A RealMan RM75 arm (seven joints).
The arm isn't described. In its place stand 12 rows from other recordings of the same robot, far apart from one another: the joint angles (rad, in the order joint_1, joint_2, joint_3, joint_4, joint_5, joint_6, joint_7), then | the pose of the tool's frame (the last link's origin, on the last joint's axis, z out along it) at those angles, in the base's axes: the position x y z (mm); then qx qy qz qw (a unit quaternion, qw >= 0).
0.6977, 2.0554, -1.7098, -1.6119, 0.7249, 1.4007, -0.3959 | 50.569 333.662 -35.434 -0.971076 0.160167 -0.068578 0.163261
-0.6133, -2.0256, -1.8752, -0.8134, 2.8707, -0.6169, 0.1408 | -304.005 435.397 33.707 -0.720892 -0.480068 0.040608 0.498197
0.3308, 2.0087, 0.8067, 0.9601, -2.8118, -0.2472, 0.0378 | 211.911 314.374 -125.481 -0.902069 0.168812 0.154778 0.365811
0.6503, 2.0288, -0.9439, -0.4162, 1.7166, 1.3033, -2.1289 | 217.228 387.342 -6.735 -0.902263 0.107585 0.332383 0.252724
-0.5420, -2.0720, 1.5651, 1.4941, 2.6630, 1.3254, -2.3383 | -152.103 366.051 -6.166 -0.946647 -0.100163 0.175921 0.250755
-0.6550, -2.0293, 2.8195, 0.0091, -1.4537, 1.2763, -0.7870 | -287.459 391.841 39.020 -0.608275 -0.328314 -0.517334 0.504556
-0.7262, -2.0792, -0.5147, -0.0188, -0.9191, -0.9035, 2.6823 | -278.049 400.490 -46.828 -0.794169 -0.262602 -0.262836 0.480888
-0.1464, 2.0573, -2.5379, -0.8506, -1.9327, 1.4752, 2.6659 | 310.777 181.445 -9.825 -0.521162 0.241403 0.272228 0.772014
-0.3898, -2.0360, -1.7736, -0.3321, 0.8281, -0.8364, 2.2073 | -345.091 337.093 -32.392 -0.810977 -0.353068 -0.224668 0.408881
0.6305, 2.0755, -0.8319, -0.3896, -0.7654, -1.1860, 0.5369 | 231.732 419.503 68.049 -0.706055 0.086906 0.426902 0.558290
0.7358, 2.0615, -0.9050, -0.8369, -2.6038, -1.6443, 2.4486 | 243.450 351.186 -1.597 -0.845406 0.521400 -0.106685 0.045268
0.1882, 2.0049, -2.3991, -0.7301, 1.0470, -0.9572, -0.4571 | 299.003 298.071 -39.832 -0.712525 0.195528 0.215418 0.638492
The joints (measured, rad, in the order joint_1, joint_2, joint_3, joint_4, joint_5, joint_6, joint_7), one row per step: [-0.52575, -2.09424, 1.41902, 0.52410, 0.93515, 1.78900, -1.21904]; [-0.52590, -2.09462, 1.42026, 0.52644, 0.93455, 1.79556, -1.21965]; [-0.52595, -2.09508, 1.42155, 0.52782, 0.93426, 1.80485, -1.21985]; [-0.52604, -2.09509, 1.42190, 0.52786, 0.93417, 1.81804, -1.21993]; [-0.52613, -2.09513, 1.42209, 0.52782, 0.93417, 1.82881, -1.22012]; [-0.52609, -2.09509, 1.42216, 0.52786, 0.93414, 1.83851, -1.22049]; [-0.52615, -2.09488, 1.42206, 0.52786, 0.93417, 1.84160, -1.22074]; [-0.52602, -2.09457, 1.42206, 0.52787, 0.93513, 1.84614, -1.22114]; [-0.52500, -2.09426, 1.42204, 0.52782, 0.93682, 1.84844, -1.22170]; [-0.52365, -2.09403, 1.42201, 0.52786, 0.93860, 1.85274, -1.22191]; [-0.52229, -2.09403, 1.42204, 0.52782, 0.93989, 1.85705, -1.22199]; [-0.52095, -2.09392, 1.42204, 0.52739, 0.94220, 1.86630, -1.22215]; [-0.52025, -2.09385, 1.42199, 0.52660, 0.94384, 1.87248, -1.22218]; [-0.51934, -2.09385, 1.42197, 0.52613, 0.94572, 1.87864, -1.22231]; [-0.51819, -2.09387, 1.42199, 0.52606, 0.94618, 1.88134, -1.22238]
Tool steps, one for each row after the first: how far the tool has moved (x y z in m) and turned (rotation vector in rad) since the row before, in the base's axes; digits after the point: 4 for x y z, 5 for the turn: [0.0008, -0.0009, 0.0004, -0.00224, -0.00397, -0.00758]; [0.0007, -0.0013, 0.0005, -0.00339, -0.00504, -0.00914]; [0.0005, -0.0016, 0.0009, -0.00430, -0.00674, -0.01080]; [0.0003, -0.0013, 0.0007, -0.00364, -0.00550, -0.00871]; [0.0003, -0.0012, 0.0007, -0.00330, -0.00497, -0.00765]; [0.0000, -0.0003, 0.0003, -0.00101, -0.00143, -0.00241]; [0.0000, -0.0006, 0.0003, -0.00201, -0.00128, -0.00372]; [-0.0004, -0.0005, 0.0001, -0.00181, 0.00047, -0.00119]; [-0.0004, -0.0008, 0.0002, -0.00213, -0.00057, -0.00268]; [-0.0003, -0.0008, 0.0002, -0.00200, -0.00115, -0.00251]; [-0.0003, -0.0015, 0.0004, -0.00417, -0.00274, -0.00646]; [-0.0003, -0.0010, 0.0002, -0.00298, -0.00173, -0.00411]; [-0.0003, -0.0010, 0.0002, -0.00308, -0.00161, -0.00422]; [-0.0003, -0.0005, 0.0001, -0.00117, -0.00103, -0.00109]
